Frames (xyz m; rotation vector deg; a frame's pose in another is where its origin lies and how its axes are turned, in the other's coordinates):
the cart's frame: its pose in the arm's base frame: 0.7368 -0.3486 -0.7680 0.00 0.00 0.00
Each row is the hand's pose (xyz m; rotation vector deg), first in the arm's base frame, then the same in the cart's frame.
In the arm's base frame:
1: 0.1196 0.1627 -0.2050 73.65 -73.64 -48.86
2: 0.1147 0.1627 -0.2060 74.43 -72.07 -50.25
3: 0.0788 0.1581 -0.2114 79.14 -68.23 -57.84
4: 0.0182 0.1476 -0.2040 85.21 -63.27 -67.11
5: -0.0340 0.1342 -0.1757 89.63 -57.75 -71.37
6: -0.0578 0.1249 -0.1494 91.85 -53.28 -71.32
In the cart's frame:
1: -0.6172 0.5113 0.5630 73.65 -73.64 -48.86
2: -0.6221 0.5113 0.5620 74.43 -72.07 -50.25
3: -0.6580 0.5067 0.5566 79.14 -68.23 -57.84
4: -0.7186 0.4962 0.5640 85.21 -63.27 -67.11
5: -0.7708 0.4828 0.5923 89.63 -57.75 -71.37
6: -0.7946 0.4735 0.6186 91.85 -53.28 -71.32

